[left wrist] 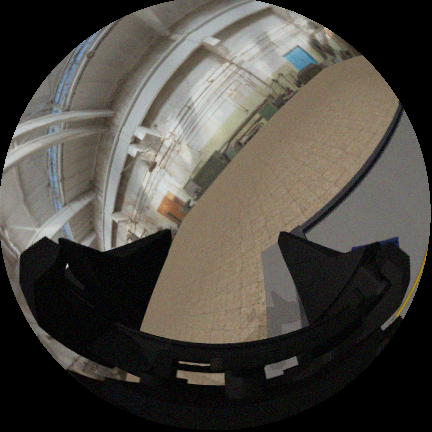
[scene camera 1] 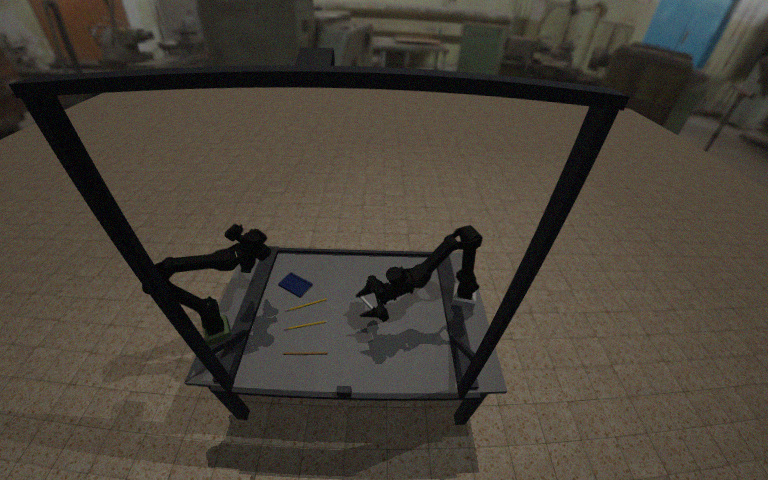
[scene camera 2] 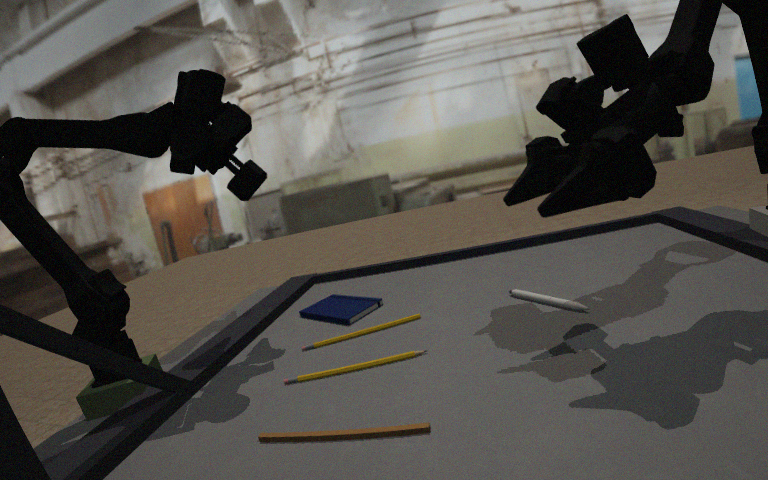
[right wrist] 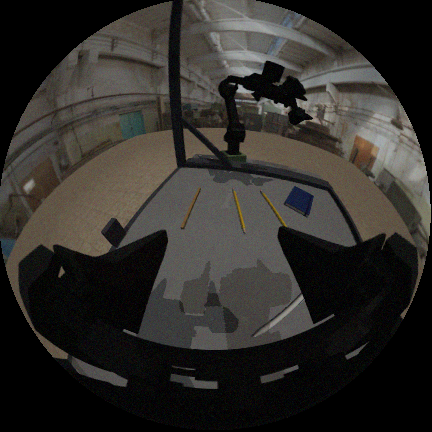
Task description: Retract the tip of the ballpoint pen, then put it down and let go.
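Pixels of known places: left gripper, fingertip midpoint: (left wrist: 226, 236) (scene camera 2: 231, 160) (right wrist: 309, 108); right gripper, fingertip midpoint: (scene camera 1: 358, 306) (scene camera 2: 520, 207) (right wrist: 223, 234); left arm's base, link origin: (scene camera 1: 215, 327) (right wrist: 232, 152); right arm's base, link origin: (scene camera 1: 465, 293).
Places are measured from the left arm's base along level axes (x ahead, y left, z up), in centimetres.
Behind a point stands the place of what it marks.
A white ballpoint pen (scene camera 1: 367, 302) {y -16.4, x 63.0, z -3.0 cm} (scene camera 2: 548, 300) {y -18.0, x 62.7, z -3.2 cm} (right wrist: 282, 314) {y -18.0, x 63.1, z -2.9 cm} lies flat on the grey table (scene camera 1: 339, 373) {y -40.0, x 37.9, z -4.0 cm} (scene camera 2: 481, 447) {y -35.0, x 39.8, z -4.0 cm}. In scene camera 2 its tapered end is at the right and a small dark end at the left. I cannot tell whether its tip is out. My right gripper (scene camera 1: 360, 305) {y -26.4, x 53.3, z 12.7 cm} (scene camera 2: 524, 208) {y -26.4, x 53.3, z 12.7 cm} (right wrist: 223, 234) {y -26.4, x 53.3, z 12.7 cm} is open and empty, above the table near the pen. In the right wrist view the pen's far end is hidden behind the finger at the right. My left gripper (left wrist: 226, 236) {y 17.8, x 25.9, z 28.2 cm} (right wrist: 309, 108) {y 17.8, x 25.9, z 28.2 cm} is open and empty, raised near the table's left edge in scene camera 1, far from the pen.
A blue notebook (scene camera 1: 295, 284) {y 9.2, x 38.0, z -2.8 cm} (scene camera 2: 340, 309) {y 7.2, x 37.7, z -2.8 cm} (right wrist: 299, 201) {y 7.3, x 39.4, z -2.8 cm}, two yellow pencils (scene camera 2: 362, 332) {y -4.3, x 38.4, z -3.5 cm} (scene camera 2: 359, 367) {y -14.5, x 35.0, z -3.6 cm} and an orange-brown stick (scene camera 1: 305, 353) {y -26.3, x 29.5, z -3.5 cm} (scene camera 2: 345, 433) {y -26.7, x 30.1, z -3.3 cm} (right wrist: 191, 208) {y -26.6, x 31.3, z -3.5 cm} lie at the left of the table in scene camera 1. Dark frame posts (scene camera 1: 90, 181) {y -26.7, x 0.2, z 82.7 cm} (scene camera 1: 552, 226) {y -70.6, x 71.5, z 76.4 cm} stand at both sides.
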